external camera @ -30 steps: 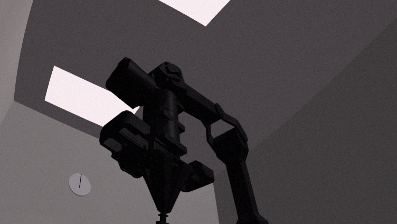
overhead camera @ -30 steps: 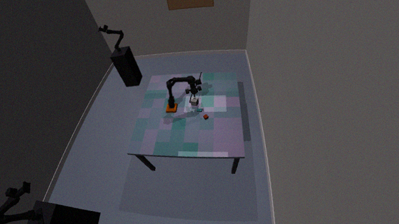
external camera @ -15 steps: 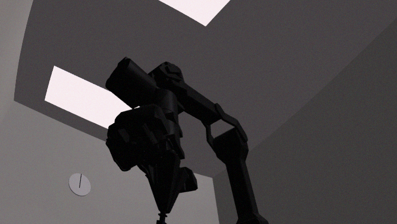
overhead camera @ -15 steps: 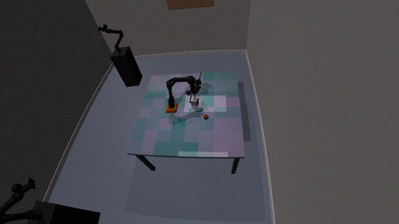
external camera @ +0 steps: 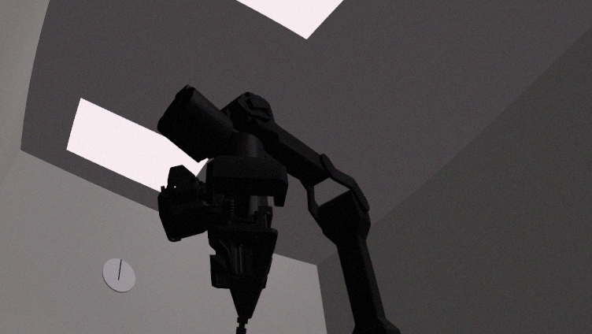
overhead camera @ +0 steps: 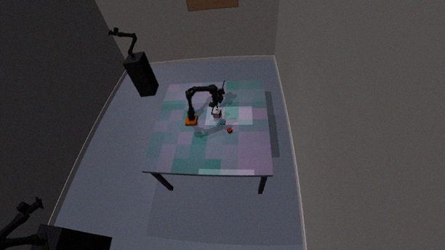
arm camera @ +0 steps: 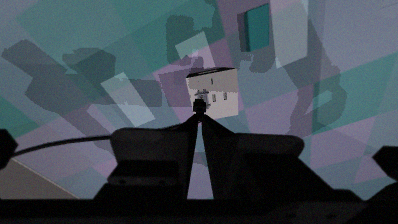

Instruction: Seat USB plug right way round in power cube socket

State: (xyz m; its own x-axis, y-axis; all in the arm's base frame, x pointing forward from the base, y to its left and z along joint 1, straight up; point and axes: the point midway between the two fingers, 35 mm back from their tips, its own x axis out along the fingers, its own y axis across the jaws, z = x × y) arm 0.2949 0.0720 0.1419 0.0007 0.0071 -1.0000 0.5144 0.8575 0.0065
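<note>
The dark USB plug is 20 mm below my gripper tip. Round my gripper tip: red block (260 mm to the right, 130 mm ahead, 120 mm below); then teal block (150 mm to the right, 130 mm below, 50 mm ahead).
</note>
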